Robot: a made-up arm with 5 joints. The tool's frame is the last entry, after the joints. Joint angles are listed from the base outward. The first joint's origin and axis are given. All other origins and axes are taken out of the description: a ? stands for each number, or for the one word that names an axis. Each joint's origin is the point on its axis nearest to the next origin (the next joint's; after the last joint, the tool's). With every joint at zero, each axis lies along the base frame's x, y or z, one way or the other. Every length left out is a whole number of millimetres.
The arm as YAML. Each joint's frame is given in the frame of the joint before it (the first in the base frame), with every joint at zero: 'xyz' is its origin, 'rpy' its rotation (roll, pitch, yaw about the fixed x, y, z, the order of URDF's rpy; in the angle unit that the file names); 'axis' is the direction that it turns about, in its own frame. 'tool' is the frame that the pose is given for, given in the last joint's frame.
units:
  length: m
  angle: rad
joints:
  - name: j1
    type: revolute
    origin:
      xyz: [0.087, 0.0, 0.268]
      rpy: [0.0, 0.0, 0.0]
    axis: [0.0, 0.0, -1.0]
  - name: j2
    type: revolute
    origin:
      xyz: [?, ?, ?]
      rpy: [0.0, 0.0, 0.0]
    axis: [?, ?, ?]
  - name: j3
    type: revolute
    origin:
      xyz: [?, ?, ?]
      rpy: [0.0, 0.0, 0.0]
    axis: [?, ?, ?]
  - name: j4
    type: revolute
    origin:
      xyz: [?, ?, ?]
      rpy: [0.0, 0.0, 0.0]
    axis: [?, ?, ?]
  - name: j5
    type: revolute
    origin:
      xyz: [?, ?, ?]
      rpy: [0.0, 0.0, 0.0]
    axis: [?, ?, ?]
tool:
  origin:
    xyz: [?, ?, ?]
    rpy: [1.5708, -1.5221, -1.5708]
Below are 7 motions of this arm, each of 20 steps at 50 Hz.
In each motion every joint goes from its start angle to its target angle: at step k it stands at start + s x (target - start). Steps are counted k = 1, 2, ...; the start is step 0. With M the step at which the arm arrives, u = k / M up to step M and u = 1 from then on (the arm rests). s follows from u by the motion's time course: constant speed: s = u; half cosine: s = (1 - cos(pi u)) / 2; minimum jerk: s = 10 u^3 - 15 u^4 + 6 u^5.
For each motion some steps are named. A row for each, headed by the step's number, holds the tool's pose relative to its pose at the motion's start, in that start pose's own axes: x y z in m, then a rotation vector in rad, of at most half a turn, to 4 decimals.
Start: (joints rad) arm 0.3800 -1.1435 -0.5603 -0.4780 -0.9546
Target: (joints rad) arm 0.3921 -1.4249 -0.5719 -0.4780 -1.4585
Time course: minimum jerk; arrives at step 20
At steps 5, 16, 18, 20:
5: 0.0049 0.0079 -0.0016 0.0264 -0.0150 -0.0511
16: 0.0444 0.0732 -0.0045 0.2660 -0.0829 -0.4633
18: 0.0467 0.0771 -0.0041 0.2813 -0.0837 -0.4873
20: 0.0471 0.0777 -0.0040 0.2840 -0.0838 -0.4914

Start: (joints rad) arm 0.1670 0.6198 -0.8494 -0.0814 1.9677
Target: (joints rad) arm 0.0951 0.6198 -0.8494 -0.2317 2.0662
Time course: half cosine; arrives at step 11
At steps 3, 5, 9, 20:
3: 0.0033 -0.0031 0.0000 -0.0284 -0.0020 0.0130
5: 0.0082 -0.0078 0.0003 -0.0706 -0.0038 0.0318
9: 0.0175 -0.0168 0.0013 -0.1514 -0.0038 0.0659
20: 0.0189 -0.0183 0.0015 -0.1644 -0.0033 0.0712

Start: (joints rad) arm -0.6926 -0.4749 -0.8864 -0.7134 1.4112
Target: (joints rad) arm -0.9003 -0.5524 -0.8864 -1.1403 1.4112
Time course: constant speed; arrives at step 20
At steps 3, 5, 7, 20:
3: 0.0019 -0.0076 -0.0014 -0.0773 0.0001 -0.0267
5: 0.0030 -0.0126 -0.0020 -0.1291 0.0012 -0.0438
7: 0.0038 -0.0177 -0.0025 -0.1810 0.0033 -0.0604
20: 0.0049 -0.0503 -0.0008 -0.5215 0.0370 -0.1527

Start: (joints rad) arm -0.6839 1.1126 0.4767 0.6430 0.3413
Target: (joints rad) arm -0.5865 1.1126 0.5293 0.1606 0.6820
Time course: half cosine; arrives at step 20
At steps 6, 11, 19, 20:
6: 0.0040 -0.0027 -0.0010 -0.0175 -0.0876 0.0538
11: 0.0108 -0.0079 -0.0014 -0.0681 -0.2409 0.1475
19: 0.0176 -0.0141 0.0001 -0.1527 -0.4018 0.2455
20: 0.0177 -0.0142 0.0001 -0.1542 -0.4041 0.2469

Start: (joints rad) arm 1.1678 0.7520 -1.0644 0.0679 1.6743
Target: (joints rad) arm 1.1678 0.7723 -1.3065 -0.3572 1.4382
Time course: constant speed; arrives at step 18
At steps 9, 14, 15, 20:
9: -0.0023 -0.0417 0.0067 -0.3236 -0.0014 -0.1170
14: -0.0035 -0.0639 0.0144 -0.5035 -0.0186 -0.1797
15: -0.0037 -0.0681 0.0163 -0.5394 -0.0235 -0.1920
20: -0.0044 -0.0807 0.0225 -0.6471 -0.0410 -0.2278

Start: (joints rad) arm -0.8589 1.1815 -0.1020 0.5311 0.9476
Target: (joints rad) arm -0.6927 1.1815 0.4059 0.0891 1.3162
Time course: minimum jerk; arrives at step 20
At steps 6, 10, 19, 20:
6: -0.0127 0.0079 -0.0077 0.0093 0.0055 0.0330
10: -0.0383 0.0274 -0.0200 0.0301 0.0141 0.1013
19: -0.0727 0.0630 -0.0287 0.0637 0.0201 0.2024
20: -0.0728 0.0631 -0.0287 0.0638 0.0201 0.2027

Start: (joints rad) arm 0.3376 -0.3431 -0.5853 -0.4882 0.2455
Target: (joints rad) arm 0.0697 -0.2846 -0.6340 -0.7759 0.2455
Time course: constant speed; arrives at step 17
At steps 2, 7, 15, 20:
2: 0.0025 0.0041 0.0000 -0.0021 -0.0329 -0.0312
7: 0.0092 0.0139 0.0005 -0.0119 -0.1142 -0.1099
15: 0.0211 0.0278 0.0025 -0.0404 -0.2408 -0.2369
20: 0.0242 0.0309 0.0032 -0.0500 -0.2717 -0.2687

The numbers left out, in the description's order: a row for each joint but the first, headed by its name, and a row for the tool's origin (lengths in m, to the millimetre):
j2: xyz 0.037 -0.001 0.0, axis 0.0 1.0 0.0
j3: xyz 0.018 0.0 0.072, axis 0.0 1.0 0.0
j4: xyz 0.185 0.0 0.007, axis 0.0 1.0 0.0
j5: xyz 0.07 0.0 0.0, axis -1.0 0.0 0.0
tool: xyz 0.0 0.0 0.0

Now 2 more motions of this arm.
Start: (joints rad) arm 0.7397 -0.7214 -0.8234 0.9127 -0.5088
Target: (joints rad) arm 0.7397 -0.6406 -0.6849 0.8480 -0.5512
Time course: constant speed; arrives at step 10
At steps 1, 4, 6, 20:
1: -0.0030 -0.0019 -0.0039 -0.0082 0.0131 -0.0042
4: -0.0125 -0.0078 -0.0150 -0.0332 0.0522 -0.0170
6: -0.0191 -0.0119 -0.0221 -0.0501 0.0781 -0.0254
20: -0.0331 -0.0206 -0.0352 -0.0846 0.1294 -0.0423

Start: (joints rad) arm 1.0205 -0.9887 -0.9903 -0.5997 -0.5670
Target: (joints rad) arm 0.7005 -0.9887 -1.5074 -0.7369 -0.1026
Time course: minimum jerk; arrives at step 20
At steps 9, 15, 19, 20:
9: 0.0572 0.0098 -0.0132 0.0294 -0.2898 0.1332
15: 0.1306 0.0129 -0.0077 -0.0268 -0.6488 0.3242
19: 0.1457 0.0127 -0.0035 -0.0510 -0.7233 0.3674
20: 0.1459 0.0127 -0.0035 -0.0513 -0.7241 0.3679

